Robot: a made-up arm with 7 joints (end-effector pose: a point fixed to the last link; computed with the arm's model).
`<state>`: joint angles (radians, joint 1 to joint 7).
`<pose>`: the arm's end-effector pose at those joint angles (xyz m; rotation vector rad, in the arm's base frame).
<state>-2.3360 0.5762 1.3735 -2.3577 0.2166 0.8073 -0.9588</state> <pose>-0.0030 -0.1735 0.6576 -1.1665 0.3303 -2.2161</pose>
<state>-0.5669 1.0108 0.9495 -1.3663 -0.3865 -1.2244 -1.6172</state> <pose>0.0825 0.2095 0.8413 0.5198 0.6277 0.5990</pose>
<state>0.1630 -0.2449 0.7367 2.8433 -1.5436 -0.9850 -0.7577</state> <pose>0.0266 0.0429 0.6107 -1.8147 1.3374 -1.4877</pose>
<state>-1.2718 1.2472 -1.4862 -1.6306 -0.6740 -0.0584 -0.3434</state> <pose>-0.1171 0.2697 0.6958 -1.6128 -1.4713 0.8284</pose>
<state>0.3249 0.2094 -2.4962 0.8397 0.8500 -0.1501 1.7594</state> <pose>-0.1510 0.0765 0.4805 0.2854 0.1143 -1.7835</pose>
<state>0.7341 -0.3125 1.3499 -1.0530 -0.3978 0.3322 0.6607</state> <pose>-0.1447 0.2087 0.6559 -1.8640 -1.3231 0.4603</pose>
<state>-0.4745 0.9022 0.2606 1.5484 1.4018 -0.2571 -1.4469</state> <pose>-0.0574 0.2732 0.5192 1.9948 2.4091 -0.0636</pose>
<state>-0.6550 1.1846 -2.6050 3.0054 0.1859 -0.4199 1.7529</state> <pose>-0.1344 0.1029 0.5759 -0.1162 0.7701 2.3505</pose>
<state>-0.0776 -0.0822 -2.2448 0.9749 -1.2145 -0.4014 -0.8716</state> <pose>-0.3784 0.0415 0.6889 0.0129 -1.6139 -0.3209</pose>
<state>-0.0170 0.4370 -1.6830 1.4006 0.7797 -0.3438 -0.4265</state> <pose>-0.2075 0.2138 0.4388 -0.8568 1.9633 1.3702</pose>
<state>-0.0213 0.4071 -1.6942 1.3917 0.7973 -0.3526 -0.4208</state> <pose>-0.2054 0.2071 0.4371 -0.8701 1.9740 1.3532</pose>
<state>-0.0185 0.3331 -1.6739 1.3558 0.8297 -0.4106 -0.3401</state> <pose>-0.2091 0.1945 0.4389 -0.8317 1.9968 1.4362</pose>
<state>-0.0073 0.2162 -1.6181 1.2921 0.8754 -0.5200 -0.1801</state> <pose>-0.2166 0.1767 0.4465 -0.7158 2.0073 1.6212</pose>
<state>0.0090 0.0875 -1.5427 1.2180 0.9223 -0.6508 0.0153</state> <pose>-0.2225 0.1581 0.4589 -0.5396 1.9641 1.8411</pose>
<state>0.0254 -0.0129 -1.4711 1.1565 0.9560 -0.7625 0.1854</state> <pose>-0.2249 0.1439 0.4710 -0.3704 1.8715 2.0198</pose>
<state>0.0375 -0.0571 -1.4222 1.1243 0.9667 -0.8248 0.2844</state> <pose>-0.2257 0.1383 0.4783 -0.2653 1.7856 2.1244</pose>
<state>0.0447 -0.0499 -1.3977 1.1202 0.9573 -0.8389 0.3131</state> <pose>-0.2265 0.1408 0.4806 -0.2240 1.7397 2.1692</pose>
